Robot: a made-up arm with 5 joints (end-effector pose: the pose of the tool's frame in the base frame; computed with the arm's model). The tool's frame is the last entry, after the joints. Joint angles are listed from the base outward.
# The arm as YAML. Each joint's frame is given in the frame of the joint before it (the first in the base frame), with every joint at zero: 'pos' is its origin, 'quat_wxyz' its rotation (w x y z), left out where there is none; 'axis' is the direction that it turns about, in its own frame. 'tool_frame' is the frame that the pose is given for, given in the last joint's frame.
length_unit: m
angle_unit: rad
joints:
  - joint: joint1
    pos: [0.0, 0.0, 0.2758]
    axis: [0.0, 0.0, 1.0]
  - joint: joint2
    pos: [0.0, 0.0, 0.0]
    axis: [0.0, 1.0, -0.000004]
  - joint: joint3
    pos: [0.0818, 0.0, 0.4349]
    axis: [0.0, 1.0, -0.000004]
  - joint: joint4
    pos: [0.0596, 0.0, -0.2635]
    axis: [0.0, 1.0, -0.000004]
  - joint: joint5
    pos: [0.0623, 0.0, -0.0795]
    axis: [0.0, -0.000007, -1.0]
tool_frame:
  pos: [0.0, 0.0, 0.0]
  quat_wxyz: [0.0, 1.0, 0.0, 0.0]
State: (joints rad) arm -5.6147 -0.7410 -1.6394 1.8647 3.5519
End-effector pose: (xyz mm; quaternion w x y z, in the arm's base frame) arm -0.9 -0.7 845.3 0.2188 -0.1245 0.9589 0.1310
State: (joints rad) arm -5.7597 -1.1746 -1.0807 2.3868 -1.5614
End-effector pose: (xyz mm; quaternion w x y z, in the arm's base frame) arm -131.5 -75.9 644.9 0.0326 -0.5030 -0.8618 0.0571
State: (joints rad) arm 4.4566 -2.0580 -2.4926 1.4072 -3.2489
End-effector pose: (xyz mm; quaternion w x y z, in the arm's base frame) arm 190.9 730.1 207.5 0.5678 -0.0007 -0.0006 -0.8232
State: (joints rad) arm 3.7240 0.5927 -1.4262 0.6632 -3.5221
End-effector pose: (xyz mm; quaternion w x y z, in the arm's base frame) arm -518.4 -341.5 390.0 0.0086 0.8831 0.4614 -0.0846
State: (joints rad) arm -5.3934 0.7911 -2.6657 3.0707 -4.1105
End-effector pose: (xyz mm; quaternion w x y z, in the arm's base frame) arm 345.8 426.7 572.0 0.5626 0.6622 -0.4945 -0.0223
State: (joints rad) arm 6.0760 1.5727 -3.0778 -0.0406 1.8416
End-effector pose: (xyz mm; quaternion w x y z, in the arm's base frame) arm 765.9 -161.0 295.6 0.5091 -0.3720 0.6117 -0.4777
